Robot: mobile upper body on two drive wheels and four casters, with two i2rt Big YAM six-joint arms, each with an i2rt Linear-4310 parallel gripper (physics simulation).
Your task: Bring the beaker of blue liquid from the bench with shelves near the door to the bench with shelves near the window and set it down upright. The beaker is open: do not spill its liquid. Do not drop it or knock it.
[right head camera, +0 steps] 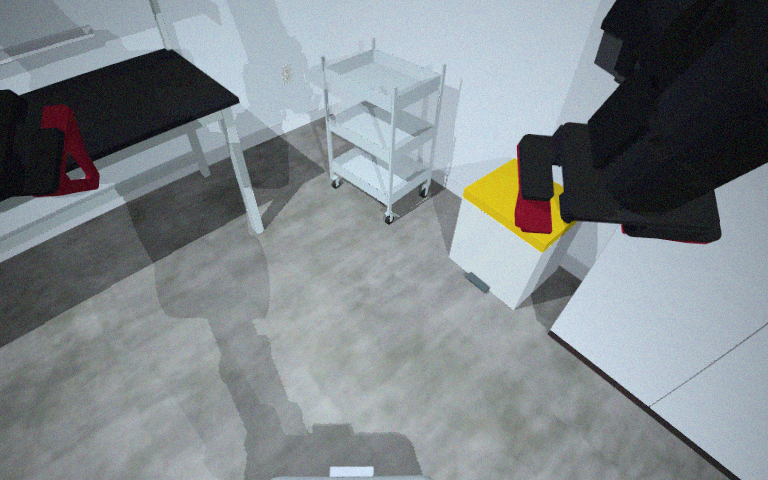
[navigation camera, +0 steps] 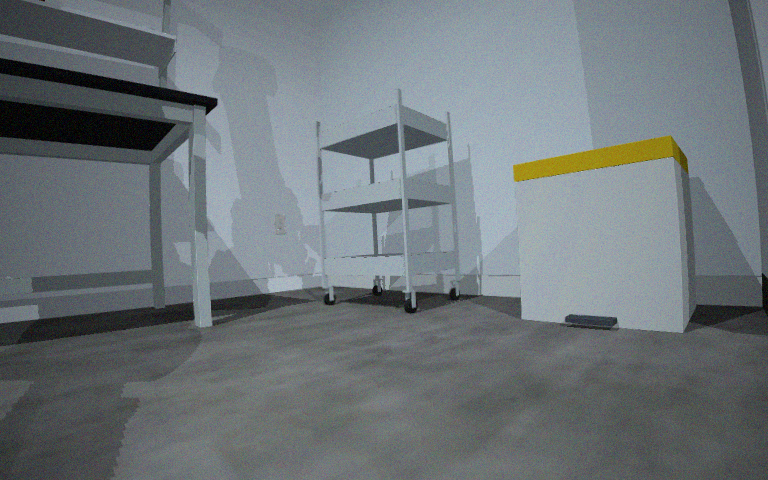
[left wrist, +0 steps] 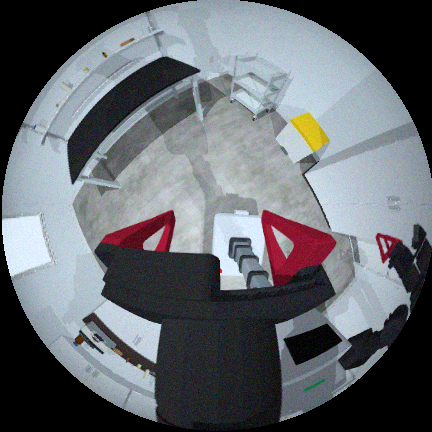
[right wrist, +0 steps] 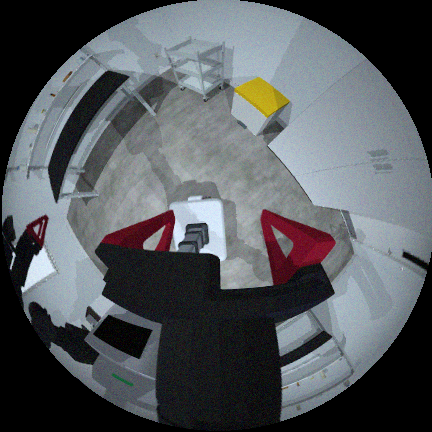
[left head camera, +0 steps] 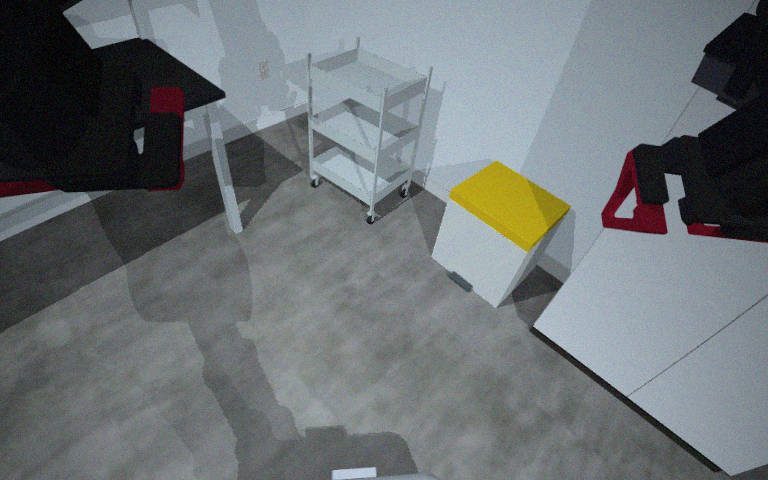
Labels:
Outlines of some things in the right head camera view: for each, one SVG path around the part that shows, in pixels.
The left gripper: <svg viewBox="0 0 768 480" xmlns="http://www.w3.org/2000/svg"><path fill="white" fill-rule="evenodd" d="M0 90L0 198L62 196L98 189L100 174L85 150L74 111L66 105L44 106L41 129L36 129L32 133L29 163L24 165L21 164L21 155L13 152L17 124L26 123L28 102L9 89ZM67 150L85 172L85 179L70 180L65 173Z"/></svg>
The right gripper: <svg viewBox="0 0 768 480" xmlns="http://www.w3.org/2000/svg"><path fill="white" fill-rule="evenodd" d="M736 178L718 179L704 175L686 163L681 164L668 151L662 140L664 135L658 118L658 106L663 92L652 102L649 111L649 126L597 170L592 164L588 124L567 122L564 125L560 125L552 136L524 135L517 145L519 191L514 212L515 226L521 228L521 231L526 233L552 233L550 199L554 197L552 165L562 166L564 192L559 195L560 216L565 223L585 221L621 224L622 233L630 237L708 244L719 240L722 235L714 189Z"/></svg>

